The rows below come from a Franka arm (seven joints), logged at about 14 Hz.
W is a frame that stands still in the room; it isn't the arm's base.
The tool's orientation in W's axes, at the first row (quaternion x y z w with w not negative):
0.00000 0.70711 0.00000 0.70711
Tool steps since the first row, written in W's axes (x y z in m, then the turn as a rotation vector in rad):
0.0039 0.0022 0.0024 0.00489 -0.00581 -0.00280
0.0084 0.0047 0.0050 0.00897 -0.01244 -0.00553
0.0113 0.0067 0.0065 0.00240 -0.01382 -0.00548
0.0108 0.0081 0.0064 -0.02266 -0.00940 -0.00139
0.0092 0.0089 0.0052 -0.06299 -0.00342 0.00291
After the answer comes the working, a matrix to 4 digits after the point.
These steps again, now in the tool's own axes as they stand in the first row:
-0.0024 0.0022 0.0039 0.00280 -0.00581 0.00489
-0.0050 0.0047 0.0084 0.00553 -0.01244 0.00897
-0.0065 0.0067 0.0113 0.00548 -0.01382 0.00240
-0.0064 0.0081 0.0108 0.00139 -0.00940 -0.02266
-0.0052 0.0089 0.0092 -0.00291 -0.00342 -0.06299

The tool's axes in the first row as the columns of a matrix, in W's axes (rounded; the answer above uses it unrounded):
0.0000 0.0000 1.0000
0.0000 1.0000 0.0000
-1.0000 0.0000 0.0000

